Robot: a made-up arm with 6 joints. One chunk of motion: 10 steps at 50 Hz.
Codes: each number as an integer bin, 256 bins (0 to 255) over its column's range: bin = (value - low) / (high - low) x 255, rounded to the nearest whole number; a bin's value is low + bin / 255 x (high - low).
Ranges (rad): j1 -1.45..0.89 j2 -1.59..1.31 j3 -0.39..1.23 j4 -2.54..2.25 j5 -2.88..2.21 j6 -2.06..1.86
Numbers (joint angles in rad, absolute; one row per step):
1: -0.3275 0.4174 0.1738 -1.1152 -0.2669 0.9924
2: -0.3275 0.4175 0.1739 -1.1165 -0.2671 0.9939
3: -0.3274 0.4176 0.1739 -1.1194 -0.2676 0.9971
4: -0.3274 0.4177 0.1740 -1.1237 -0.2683 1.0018
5: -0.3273 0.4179 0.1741 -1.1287 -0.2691 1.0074
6: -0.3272 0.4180 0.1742 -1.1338 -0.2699 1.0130
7: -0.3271 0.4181 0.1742 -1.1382 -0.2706 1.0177
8: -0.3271 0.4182 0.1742 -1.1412 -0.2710 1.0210
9: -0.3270 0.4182 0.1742 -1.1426 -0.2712 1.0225
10: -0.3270 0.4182 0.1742 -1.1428 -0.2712 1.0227
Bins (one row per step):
1: 122 177 89 76 131 199
2: 122 177 89 76 131 199
3: 122 177 89 76 131 199
4: 122 177 89 75 131 199
5: 122 177 89 75 131 200
6: 122 177 89 75 131 200
7: 122 177 89 75 131 200
8: 122 177 89 74 131 200
9: 122 177 89 74 131 201
10: 122 177 89 74 131 201

